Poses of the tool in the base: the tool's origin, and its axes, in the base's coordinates. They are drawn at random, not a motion.
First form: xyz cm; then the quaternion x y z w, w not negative.
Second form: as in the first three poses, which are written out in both.
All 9 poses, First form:
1: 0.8 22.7 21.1 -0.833 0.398 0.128 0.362
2: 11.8 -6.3 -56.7 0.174 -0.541 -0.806 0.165
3: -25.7 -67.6 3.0 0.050 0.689 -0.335 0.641
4: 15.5 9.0 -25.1 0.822 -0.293 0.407 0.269
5: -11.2 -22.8 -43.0 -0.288 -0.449 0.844 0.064
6: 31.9 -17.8 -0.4 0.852 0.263 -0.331 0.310
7: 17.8 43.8 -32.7 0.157 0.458 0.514 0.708
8: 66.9 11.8 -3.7 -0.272 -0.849 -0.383 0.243
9: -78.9 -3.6 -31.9 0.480 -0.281 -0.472 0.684
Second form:
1: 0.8 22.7 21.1 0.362 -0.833 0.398 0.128
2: 11.8 -6.3 -56.7 0.165 0.174 -0.541 -0.806
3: -25.7 -67.6 3.0 0.641 0.050 0.689 -0.335
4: 15.5 9.0 -25.1 0.269 0.822 -0.293 0.407
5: -11.2 -22.8 -43.0 0.064 -0.288 -0.449 0.844
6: 31.9 -17.8 -0.4 0.310 0.852 0.263 -0.331
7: 17.8 43.8 -32.7 0.708 0.157 0.458 0.514
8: 66.9 11.8 -3.7 0.243 -0.272 -0.849 -0.383
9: -78.9 -3.6 -31.9 0.684 0.480 -0.281 -0.472
